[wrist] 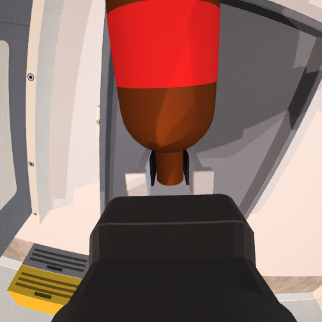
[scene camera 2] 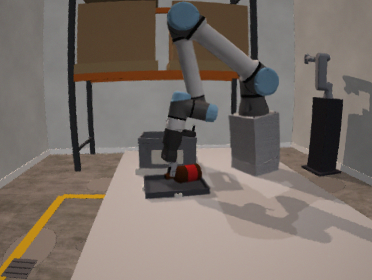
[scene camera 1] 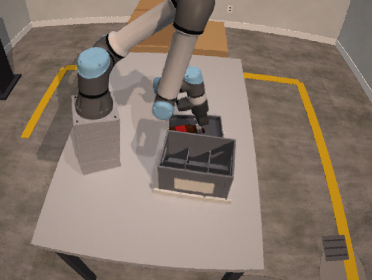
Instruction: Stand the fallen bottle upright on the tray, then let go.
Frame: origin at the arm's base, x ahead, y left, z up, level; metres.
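Seen in the pictures: gripper, fingertip midpoint: (scene camera 2: 170, 175) (scene camera 1: 199, 130); arm's base, origin of the base link: (scene camera 2: 253, 113) (scene camera 1: 94, 106).
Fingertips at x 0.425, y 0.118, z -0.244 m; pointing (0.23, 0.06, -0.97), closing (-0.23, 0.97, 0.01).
Offsets run from my fingertips to a thing's top centre. Level surfaces: height alone.
The brown bottle with a red label @(0.053 m back, 0.013 m right, 0.034 m up) (scene camera 1: 182, 129) (scene camera 2: 190, 173) (wrist: 165, 50) lies on its side on the dark tray @(0.013 m back, 0.027 m left, 0.019 m down) (scene camera 1: 216, 120) (scene camera 2: 176, 192) (wrist: 270, 90). Its neck points away from the robot's base, towards the gripper in the wrist view. My gripper (scene camera 2: 172, 171) (wrist: 169, 158) is shut on the bottle's neck, with one black finger pad on each side of it. In scene camera 1 the large grey box hides part of the tray, and the fingertips are small beside the neck.
A grey box with compartments @(0.018 m back, 0.236 m right, 0.130 m up) (scene camera 1: 196, 172) (scene camera 2: 147, 150) stands right beside the tray. The robot's base pedestal (scene camera 1: 97, 145) (scene camera 2: 255, 142) stands on the same table @(0.045 m down) (scene camera 1: 125, 215) (scene camera 2: 200, 245). A shelf rack (scene camera 2: 73, 100) stands behind.
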